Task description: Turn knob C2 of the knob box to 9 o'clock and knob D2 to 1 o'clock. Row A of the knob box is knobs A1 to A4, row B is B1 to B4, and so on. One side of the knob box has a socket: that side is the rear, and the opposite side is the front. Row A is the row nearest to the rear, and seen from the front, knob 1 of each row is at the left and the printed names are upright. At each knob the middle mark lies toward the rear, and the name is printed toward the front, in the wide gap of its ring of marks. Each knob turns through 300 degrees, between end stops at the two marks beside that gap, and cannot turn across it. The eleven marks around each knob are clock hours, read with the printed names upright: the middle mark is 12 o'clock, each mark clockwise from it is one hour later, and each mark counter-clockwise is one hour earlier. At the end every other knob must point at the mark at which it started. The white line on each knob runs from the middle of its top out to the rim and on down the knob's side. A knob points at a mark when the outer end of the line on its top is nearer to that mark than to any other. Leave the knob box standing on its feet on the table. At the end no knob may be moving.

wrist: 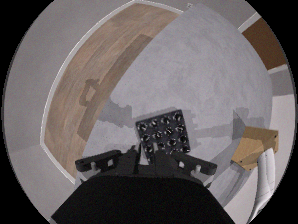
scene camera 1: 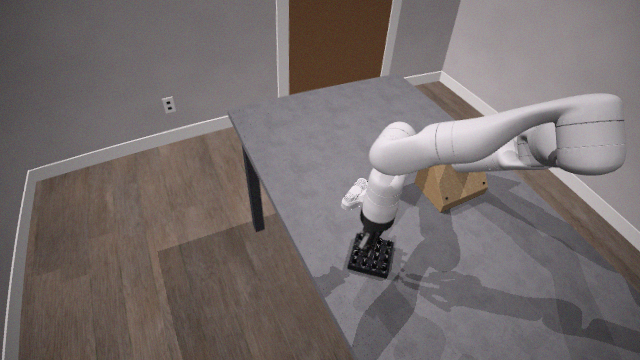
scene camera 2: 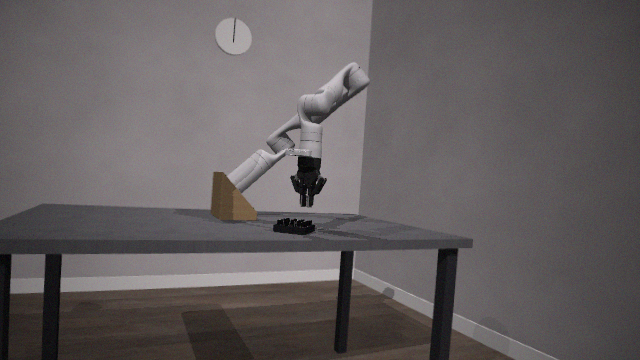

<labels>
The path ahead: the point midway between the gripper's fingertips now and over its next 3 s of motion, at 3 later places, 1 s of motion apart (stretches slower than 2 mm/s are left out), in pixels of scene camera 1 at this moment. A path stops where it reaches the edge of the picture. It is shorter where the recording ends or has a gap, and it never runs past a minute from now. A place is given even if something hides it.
The gripper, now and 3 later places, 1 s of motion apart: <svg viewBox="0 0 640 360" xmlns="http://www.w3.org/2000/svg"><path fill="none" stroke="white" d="M368 250L367 252L365 258L364 261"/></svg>
</labels>
